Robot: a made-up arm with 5 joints. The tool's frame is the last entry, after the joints.
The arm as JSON. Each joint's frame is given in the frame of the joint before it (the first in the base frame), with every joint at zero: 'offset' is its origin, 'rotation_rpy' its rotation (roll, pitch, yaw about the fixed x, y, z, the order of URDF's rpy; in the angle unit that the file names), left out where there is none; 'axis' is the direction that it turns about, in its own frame. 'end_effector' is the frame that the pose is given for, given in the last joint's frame.
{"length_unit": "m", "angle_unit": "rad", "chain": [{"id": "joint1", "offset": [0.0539, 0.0, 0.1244], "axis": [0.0, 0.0, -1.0]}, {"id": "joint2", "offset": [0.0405, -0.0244, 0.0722], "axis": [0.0, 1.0, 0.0]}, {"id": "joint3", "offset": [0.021, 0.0, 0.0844], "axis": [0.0, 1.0, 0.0]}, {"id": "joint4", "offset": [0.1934, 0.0, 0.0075], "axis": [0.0, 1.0, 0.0]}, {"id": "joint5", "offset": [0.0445, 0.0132, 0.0], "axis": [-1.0, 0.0, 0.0]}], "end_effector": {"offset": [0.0, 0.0, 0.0], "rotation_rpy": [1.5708, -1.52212, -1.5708]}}
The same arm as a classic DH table. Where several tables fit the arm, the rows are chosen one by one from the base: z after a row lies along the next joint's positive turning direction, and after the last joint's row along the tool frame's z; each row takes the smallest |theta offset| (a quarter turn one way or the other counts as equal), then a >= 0, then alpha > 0; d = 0 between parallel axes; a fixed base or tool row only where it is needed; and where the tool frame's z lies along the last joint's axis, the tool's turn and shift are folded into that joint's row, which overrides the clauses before.
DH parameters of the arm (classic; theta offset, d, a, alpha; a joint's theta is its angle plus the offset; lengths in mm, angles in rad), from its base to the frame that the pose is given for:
base (fixed): 0 0 53.9 3.1416
joint1: 0 -196.6 40.5 1.5708
joint2: -1.3269 0 87 0
joint3: 1.2882 0 193.5 0
joint4: -1.532 -11.2 0 1.5708
joint5: -0.0487 -44.5 0 0

